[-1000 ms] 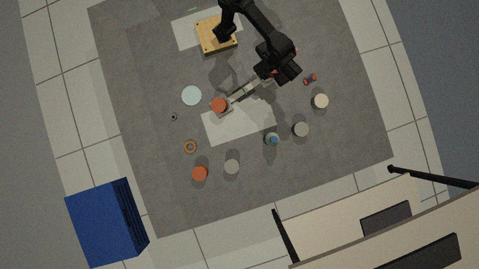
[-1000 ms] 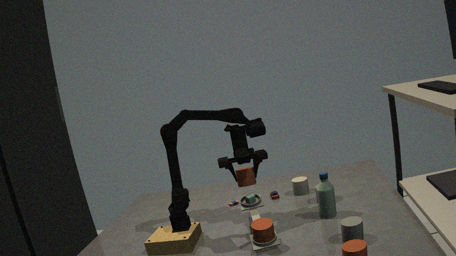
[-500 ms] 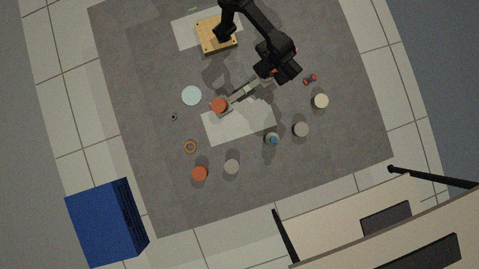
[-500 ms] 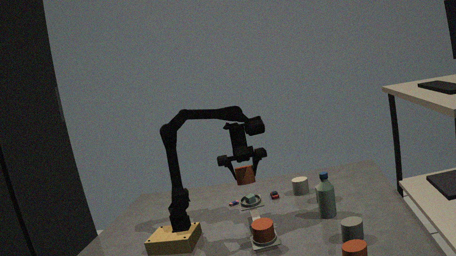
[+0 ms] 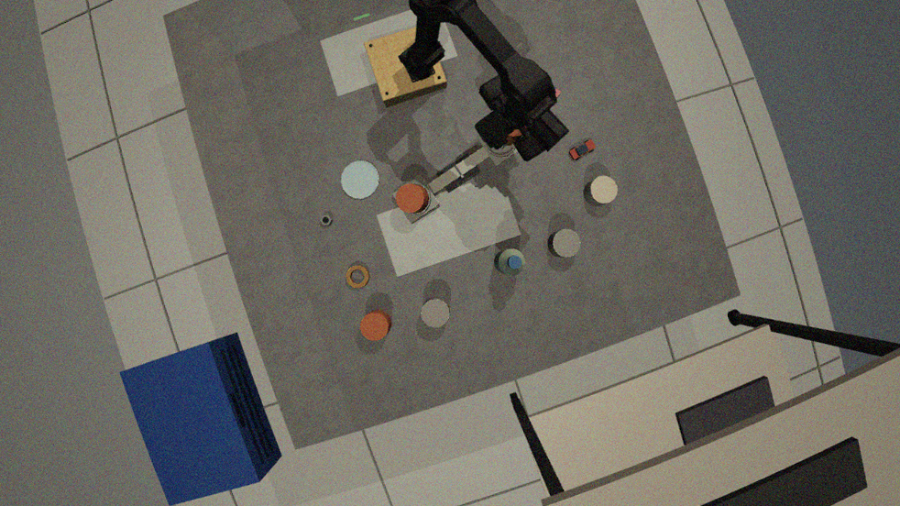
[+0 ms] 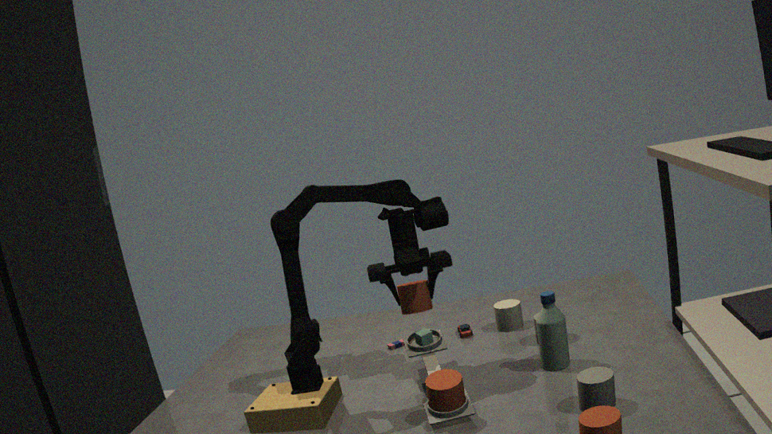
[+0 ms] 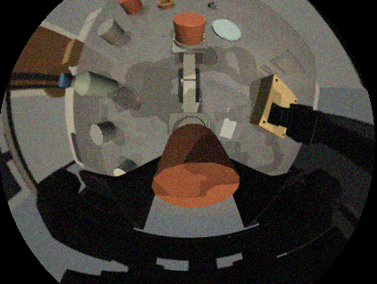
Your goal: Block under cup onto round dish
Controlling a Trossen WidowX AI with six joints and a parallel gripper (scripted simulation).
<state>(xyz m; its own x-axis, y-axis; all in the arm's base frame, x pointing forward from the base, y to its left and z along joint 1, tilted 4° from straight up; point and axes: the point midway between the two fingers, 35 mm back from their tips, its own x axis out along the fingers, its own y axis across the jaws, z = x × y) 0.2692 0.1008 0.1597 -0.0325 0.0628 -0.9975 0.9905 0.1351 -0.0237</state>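
Right now the green block is 10 mm to the right of my gripper tip and 80 mm below it. From my gripper tip the other things lie so: green bottle (280 mm ahead, 120 mm to the right, 60 mm below); then toy car (100 mm ahead, 190 mm to the left, 160 mm below); then eraser (80 mm behind, 190 mm to the left, 160 mm below).
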